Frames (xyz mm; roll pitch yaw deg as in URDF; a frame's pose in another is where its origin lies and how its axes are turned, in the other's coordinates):
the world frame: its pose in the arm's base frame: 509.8 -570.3 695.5 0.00 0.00 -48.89
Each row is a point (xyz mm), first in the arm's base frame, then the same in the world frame.
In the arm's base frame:
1: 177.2 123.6 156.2
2: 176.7 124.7 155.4
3: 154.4 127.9 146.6
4: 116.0 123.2 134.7
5: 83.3 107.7 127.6
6: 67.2 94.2 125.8
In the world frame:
1: -741.5 205.6 -539.3
2: -742.7 206.0 -540.1
3: -759.7 191.3 -548.9
4: -781.4 159.3 -560.8
5: -791.3 124.4 -567.9
6: -791.7 103.4 -569.7

